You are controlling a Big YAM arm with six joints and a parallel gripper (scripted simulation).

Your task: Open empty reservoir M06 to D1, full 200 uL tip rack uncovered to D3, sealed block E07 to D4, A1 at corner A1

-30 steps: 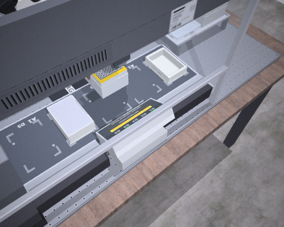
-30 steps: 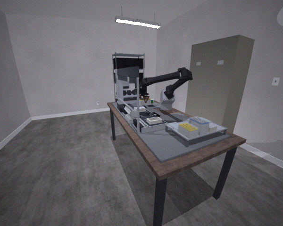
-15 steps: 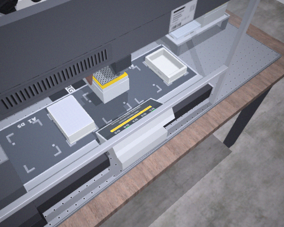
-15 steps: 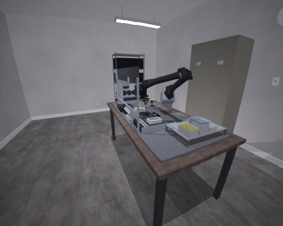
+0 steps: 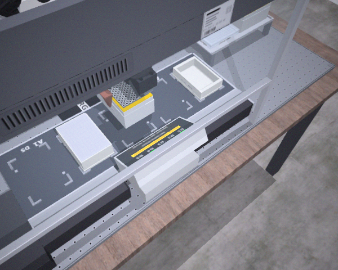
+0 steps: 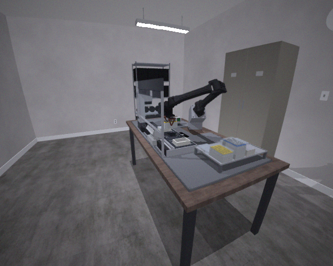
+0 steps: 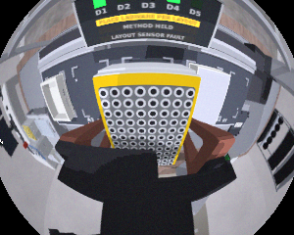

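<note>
Right now the sealed deep-well block is 10 mm ahead of my hand, 130 mm to the right of it and 80 mm below it. Also, from my hand: upright post: 160 mm ahead, 320 mm to the left, 80 mm above; white one-well reservoir: 20 mm behind, 250 mm to the left, 100 mm below; yellow tip rack: 10 mm behind, 10 mm to the right, 10 mm above.
</note>
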